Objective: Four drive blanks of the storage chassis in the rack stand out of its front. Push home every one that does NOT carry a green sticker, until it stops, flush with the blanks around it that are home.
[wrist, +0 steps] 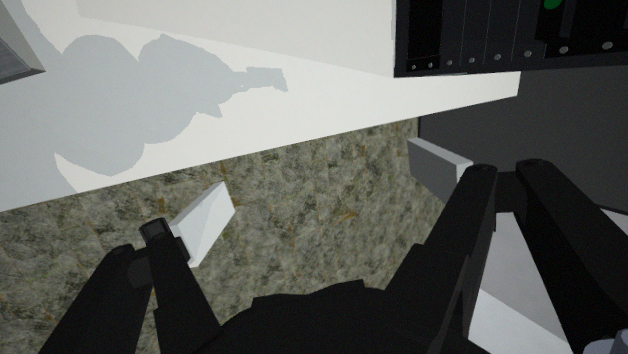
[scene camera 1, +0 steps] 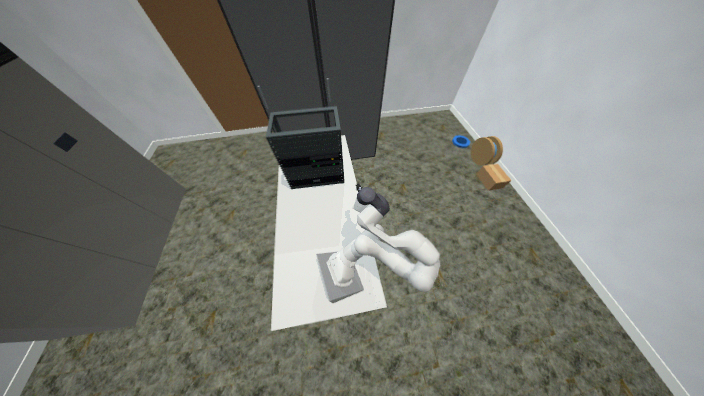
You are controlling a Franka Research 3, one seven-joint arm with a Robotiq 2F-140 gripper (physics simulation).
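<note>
The dark rack (scene camera 1: 304,133) (wrist: 480,70) stands at the far end of the white surface. In the scene view, the dark chassis front (scene camera 1: 325,163) low in the rack shows small green and yellow spots. The single blanks are too small to tell apart, and which stand out cannot be told. In the wrist view, a green spot (wrist: 552,4) shows at the top edge, on a dark part of the rack; the rest of that front is cut off. My gripper (scene camera 1: 359,188) (wrist: 316,177) is open and empty, to the right of and in front of the rack, apart from it.
The white surface (scene camera 1: 310,220) (wrist: 340,100) runs from the arm's grey base plate (scene camera 1: 350,294) to the rack. A dark cabinet (scene camera 1: 355,75) stands behind the rack. A grey cabinet (scene camera 1: 75,210) stands at the left. A blue ring (scene camera 1: 454,142) and a wooden block (scene camera 1: 493,178) lie far right.
</note>
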